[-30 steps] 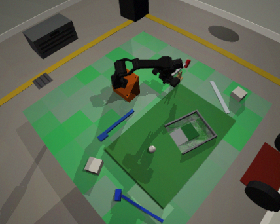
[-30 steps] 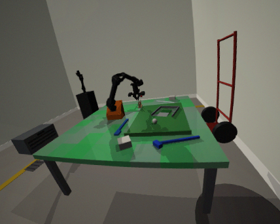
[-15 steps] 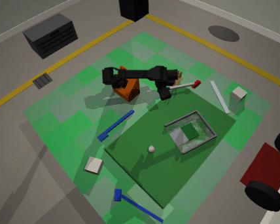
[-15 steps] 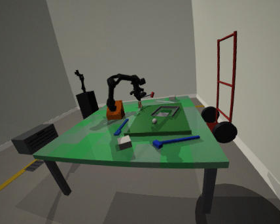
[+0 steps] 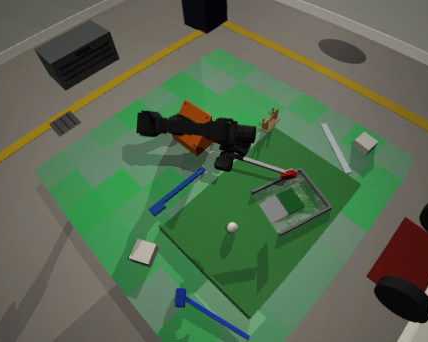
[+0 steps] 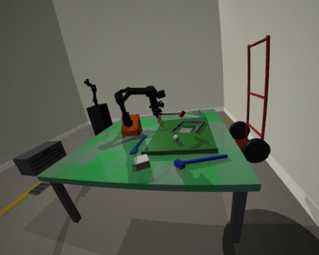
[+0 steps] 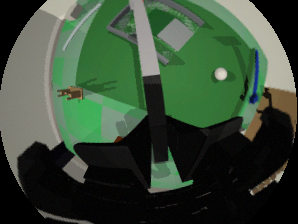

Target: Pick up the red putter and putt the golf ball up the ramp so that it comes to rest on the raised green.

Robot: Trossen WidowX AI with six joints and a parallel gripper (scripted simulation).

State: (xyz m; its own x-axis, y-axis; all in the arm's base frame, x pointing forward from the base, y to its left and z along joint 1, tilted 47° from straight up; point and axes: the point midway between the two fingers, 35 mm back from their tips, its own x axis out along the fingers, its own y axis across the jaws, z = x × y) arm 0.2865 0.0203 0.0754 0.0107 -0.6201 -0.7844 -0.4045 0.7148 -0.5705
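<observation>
The red putter lies 110 mm ahead of my gripper tip, 50 mm to the left of it and 10 mm above it. The rest, counted from my gripper tip: small wooden stand 60 mm behind, 370 mm to the left, 110 mm below; then dark green putting mat 190 mm ahead, 20 mm to the right, 140 mm below; then white golf ball 160 mm ahead, 180 mm to the right, 120 mm below.
</observation>
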